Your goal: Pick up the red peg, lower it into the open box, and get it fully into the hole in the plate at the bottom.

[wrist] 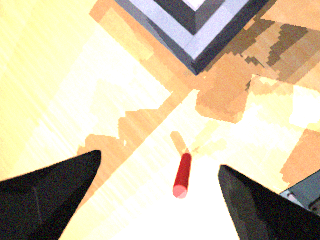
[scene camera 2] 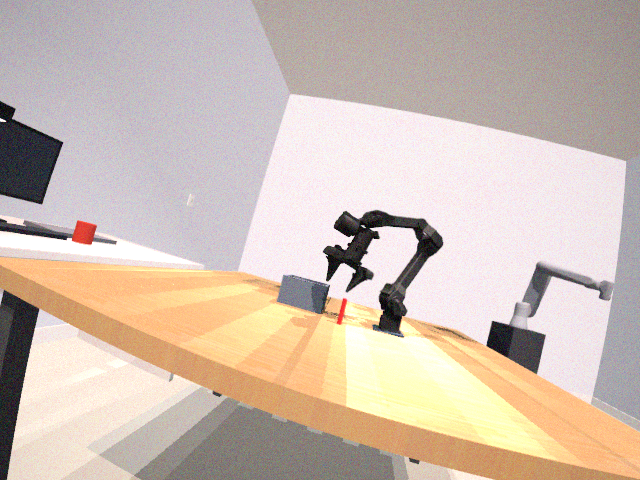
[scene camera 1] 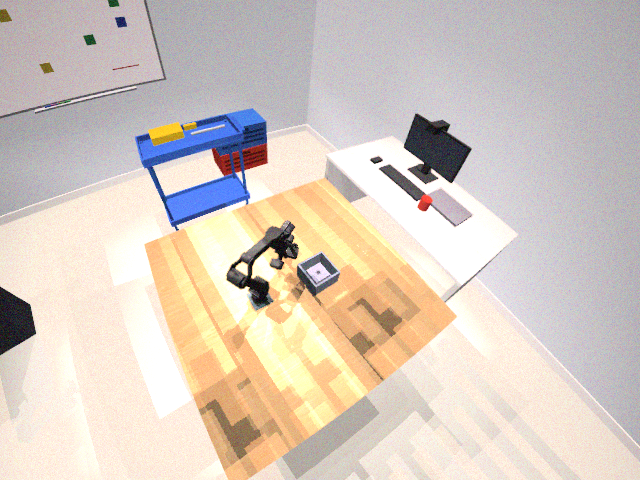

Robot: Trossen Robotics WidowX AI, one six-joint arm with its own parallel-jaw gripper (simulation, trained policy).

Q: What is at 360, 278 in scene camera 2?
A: My gripper.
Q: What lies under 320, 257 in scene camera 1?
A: A grey box.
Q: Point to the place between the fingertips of my gripper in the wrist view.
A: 160, 163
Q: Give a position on a grey box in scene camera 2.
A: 307, 294
